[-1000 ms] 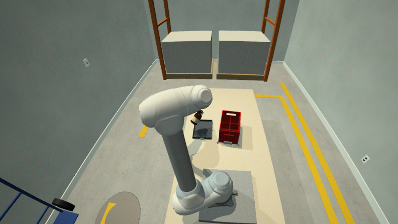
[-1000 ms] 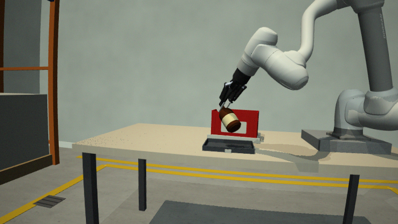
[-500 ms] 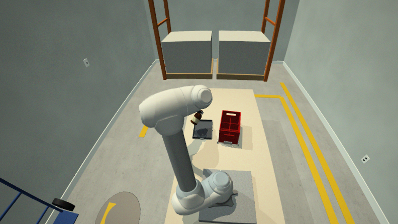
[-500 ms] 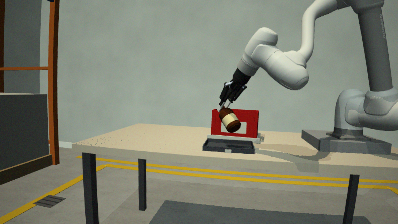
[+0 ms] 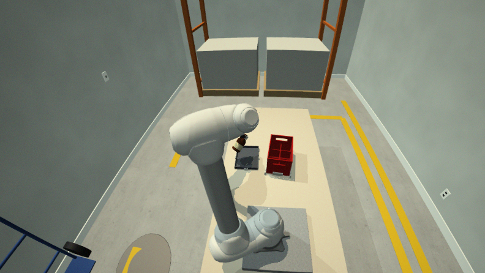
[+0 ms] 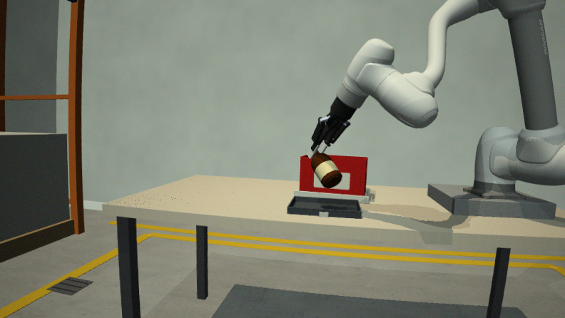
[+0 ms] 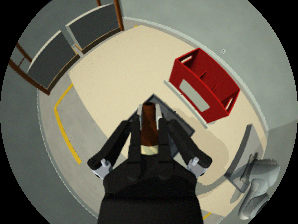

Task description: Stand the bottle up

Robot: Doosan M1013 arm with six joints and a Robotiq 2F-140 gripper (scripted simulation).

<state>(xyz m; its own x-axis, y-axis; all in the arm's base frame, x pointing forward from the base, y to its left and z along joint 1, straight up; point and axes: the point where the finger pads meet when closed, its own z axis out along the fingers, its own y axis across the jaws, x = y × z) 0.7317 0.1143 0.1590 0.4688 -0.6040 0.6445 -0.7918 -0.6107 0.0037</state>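
Right now the bottle is 5 cm below my hand, 3 cm to the left of it and 2 cm behind it. Round my hand: tray 21 cm below, 4 cm behind, 2 cm to the right; red crate 29 cm to the right, 14 cm below, 10 cm behind.
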